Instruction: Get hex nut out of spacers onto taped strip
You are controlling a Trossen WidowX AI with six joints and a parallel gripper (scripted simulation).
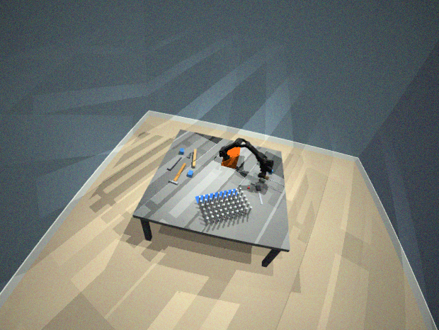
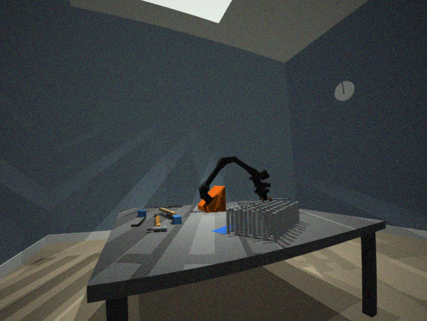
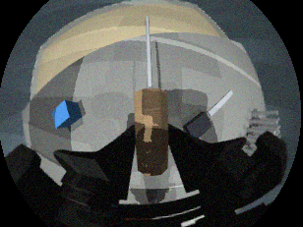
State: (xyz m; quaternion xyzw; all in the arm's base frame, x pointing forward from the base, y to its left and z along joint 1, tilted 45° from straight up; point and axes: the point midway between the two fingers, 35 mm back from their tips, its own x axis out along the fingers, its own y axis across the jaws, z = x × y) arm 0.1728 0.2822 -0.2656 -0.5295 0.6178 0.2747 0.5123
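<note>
The hook tool is 100 mm to the left of my gripper tip and 40 mm ahead of it. Also, from my gripper tip: blue taped strip: 440 mm to the right, 280 mm ahead, 70 mm below; red thing: 150 mm to the right, 120 mm ahead, 60 mm below.
</note>
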